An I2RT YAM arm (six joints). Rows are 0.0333 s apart.
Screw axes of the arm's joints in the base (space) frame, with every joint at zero. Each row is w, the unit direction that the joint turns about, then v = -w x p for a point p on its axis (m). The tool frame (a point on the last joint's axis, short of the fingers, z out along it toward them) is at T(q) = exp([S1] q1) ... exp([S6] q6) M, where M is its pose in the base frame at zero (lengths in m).
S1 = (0, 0, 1, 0.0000, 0.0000, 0.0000)
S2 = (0, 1, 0, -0.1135, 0.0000, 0.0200)
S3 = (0, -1, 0, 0.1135, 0.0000, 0.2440)
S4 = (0, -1, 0, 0.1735, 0.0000, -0.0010)
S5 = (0, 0, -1, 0.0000, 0.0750, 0.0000)
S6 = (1, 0, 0, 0.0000, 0.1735, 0.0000)
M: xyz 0.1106 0.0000 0.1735 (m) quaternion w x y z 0.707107 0 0.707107 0
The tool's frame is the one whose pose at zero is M.
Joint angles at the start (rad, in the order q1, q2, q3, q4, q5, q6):
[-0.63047 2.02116 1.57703 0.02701 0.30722 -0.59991]
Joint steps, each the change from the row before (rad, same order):
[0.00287 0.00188 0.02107 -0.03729 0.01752 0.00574]
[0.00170 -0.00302 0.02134 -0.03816 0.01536 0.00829]
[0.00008 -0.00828 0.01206 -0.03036 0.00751 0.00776]
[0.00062 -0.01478 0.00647 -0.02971 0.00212 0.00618]
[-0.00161 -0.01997 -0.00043 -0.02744 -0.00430 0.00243]
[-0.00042 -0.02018 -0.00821 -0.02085 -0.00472 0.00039]
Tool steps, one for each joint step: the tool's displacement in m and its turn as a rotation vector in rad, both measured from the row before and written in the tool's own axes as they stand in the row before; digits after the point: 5 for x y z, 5 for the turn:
[-0.00258 -0.00113 -0.00096 0.00286 0.02230 -0.00101]
[-0.00341 -0.00294 -0.00253 0.00436 0.01833 0.00310]
[-0.00237 -0.00333 -0.00350 0.00103 0.01196 0.00435]
[-0.00247 -0.00366 -0.00540 -0.00296 0.00744 0.00303]
[-0.00133 -0.00438 -0.00633 -0.00656 0.00491 0.00043]
[-0.00001 -0.00262 -0.00600 -0.00820 0.00475 -0.00241]

